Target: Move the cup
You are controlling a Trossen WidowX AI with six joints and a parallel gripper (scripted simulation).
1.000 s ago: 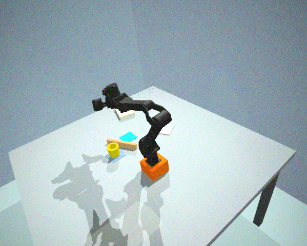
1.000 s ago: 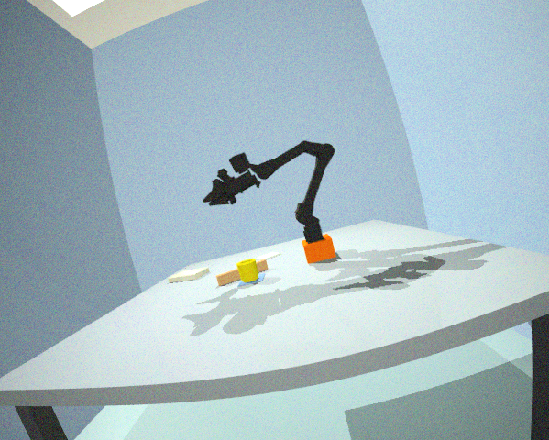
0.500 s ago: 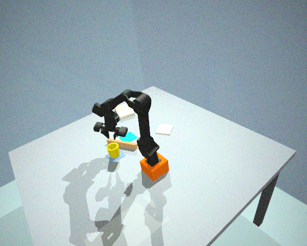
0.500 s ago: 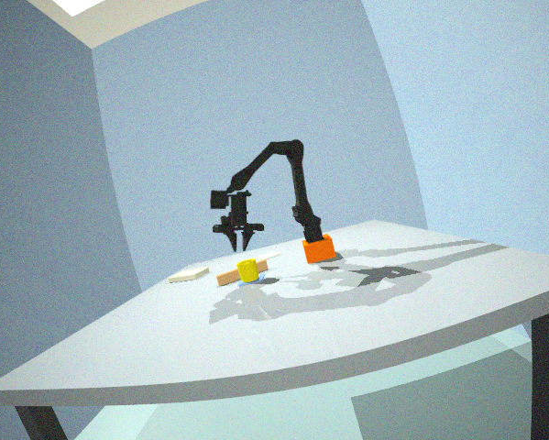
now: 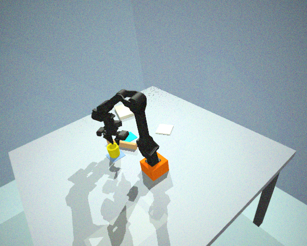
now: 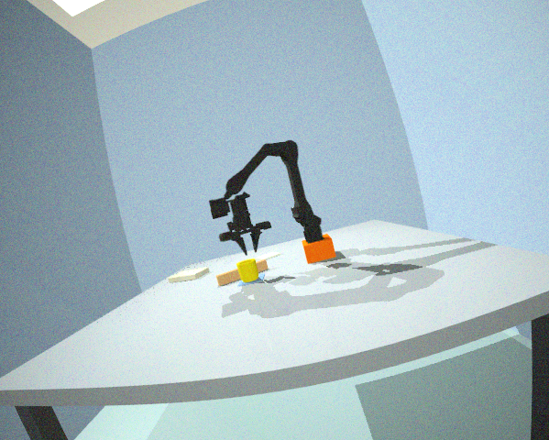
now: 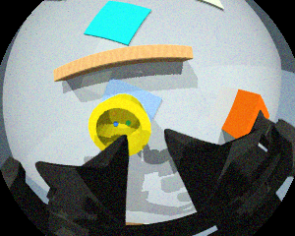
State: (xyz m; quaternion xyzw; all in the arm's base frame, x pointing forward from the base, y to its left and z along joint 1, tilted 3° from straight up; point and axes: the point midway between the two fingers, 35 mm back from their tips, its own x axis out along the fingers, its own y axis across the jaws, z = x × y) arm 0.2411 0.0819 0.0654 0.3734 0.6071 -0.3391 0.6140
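The yellow cup lies 20 mm ahead of my gripper tip, 10 mm to the left of it and 60 mm below it. Also, from my gripper tip: tan wooden bar 60 mm ahead, 60 mm to the right, 80 mm below; then cyan pad 110 mm ahead, 140 mm to the right, 100 mm below; then light blue pad 20 mm ahead, 10 mm to the left, 100 mm below.
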